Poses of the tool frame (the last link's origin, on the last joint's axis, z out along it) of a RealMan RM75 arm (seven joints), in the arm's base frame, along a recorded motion.
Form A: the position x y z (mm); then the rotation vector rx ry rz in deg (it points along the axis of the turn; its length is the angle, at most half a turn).
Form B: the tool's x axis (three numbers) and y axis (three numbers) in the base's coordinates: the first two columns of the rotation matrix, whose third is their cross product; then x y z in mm. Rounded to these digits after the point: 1 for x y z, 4 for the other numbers.
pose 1, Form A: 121.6 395.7 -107.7 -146.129 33.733 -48.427
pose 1, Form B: 0.7301 -0.4991 0.4668 -0.2648 -0.8364 -0.4800 121.6 395.7 -107.7
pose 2, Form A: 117.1 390.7 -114.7 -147.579 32.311 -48.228
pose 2, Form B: 0.7413 -0.4772 0.4721 -0.2551 -0.8508 -0.4594 117.1 390.7 -114.7
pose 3, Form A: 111.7 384.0 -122.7 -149.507 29.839 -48.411
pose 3, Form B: 0.7549 -0.4419 0.4847 -0.2344 -0.8719 -0.4298 111.7 384.0 -122.7
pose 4, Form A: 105.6 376.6 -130.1 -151.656 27.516 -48.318
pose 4, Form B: 0.7691 -0.4064 0.4933 -0.2169 -0.8919 -0.3968 105.6 376.6 -130.1
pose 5, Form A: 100.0 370.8 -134.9 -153.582 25.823 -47.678
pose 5, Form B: 0.7833 -0.3786 0.4931 -0.2062 -0.9065 -0.3685 100.0 370.8 -134.9
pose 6, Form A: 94.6 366.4 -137.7 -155.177 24.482 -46.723
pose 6, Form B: 0.7969 -0.3564 0.4878 -0.1982 -0.9170 -0.3461 94.6 366.4 -137.7
